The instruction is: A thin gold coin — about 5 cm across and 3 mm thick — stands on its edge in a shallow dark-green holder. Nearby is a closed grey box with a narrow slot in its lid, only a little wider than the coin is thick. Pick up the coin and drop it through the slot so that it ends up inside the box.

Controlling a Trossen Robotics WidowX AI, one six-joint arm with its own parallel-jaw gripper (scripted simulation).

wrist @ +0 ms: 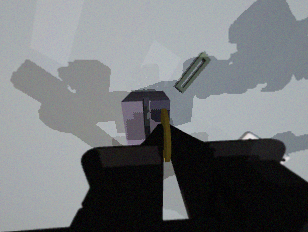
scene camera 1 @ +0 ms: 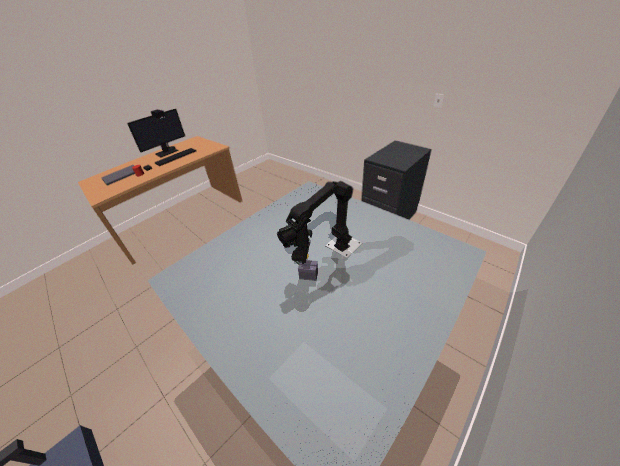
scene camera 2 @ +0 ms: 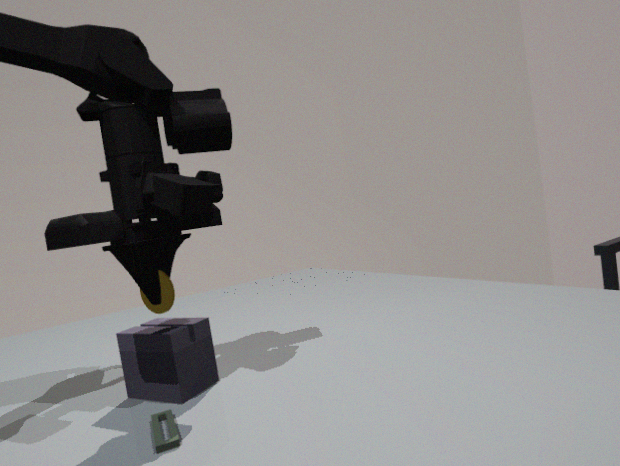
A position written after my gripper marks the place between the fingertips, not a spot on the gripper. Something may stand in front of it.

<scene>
My gripper point(scene camera 2: 158, 303) holds a coin.
My gripper is seen too in the wrist view point(wrist: 163, 127).
</scene>
